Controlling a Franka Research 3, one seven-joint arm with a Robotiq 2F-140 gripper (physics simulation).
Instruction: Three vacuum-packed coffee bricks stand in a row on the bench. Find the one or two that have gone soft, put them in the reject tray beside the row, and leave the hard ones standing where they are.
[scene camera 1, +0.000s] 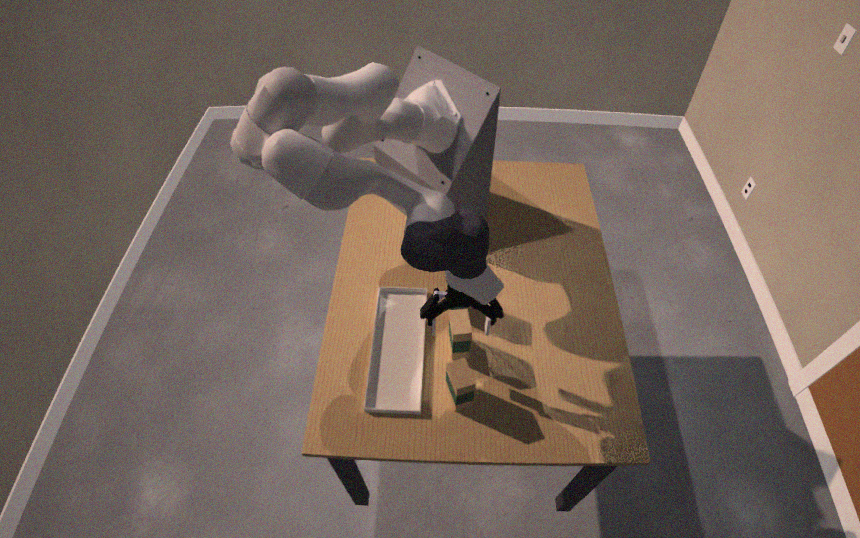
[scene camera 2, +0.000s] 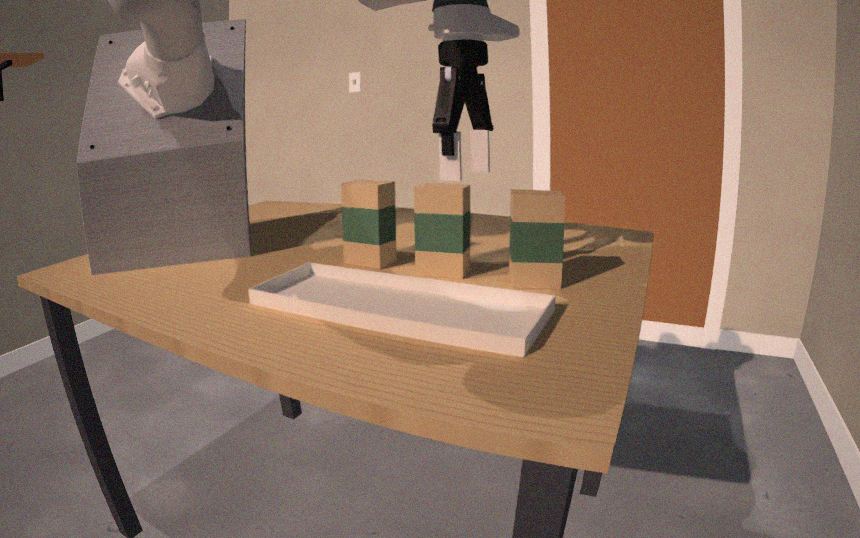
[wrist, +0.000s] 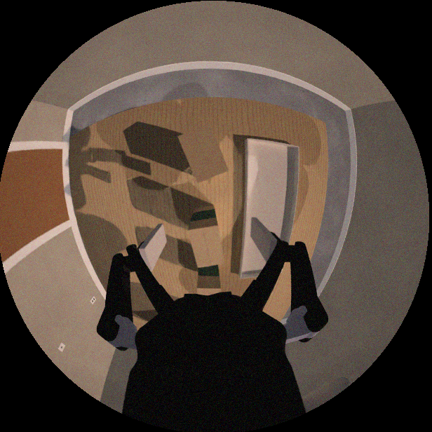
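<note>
Three tan coffee bricks with green bands stand upright in a row. The brick nearest the arm's base (scene camera 2: 367, 225) is hidden under the gripper in scene camera 1. The middle brick (scene camera 1: 460, 328) (scene camera 2: 442, 232) and the far-end brick (scene camera 1: 461, 377) (scene camera 2: 536, 241) are apart from it. Green bands of bricks (wrist: 203, 215) (wrist: 209, 270) show between the fingers in the wrist view. Which are soft cannot be seen. The white reject tray (scene camera 1: 400, 355) (scene camera 2: 405, 304) (wrist: 265, 190) lies beside the row and holds no brick. My gripper (scene camera 1: 460, 323) (scene camera 2: 466, 168) (wrist: 207, 229) is open and empty above the row.
The wooden bench (scene camera 1: 539, 183) (scene camera 2: 380, 387) (wrist: 170, 110) carries the row and the tray. The arm's grey base block (scene camera 1: 456, 76) (scene camera 2: 164, 209) stands at one end of the bench. Long shadows fall from the bricks on the side away from the tray.
</note>
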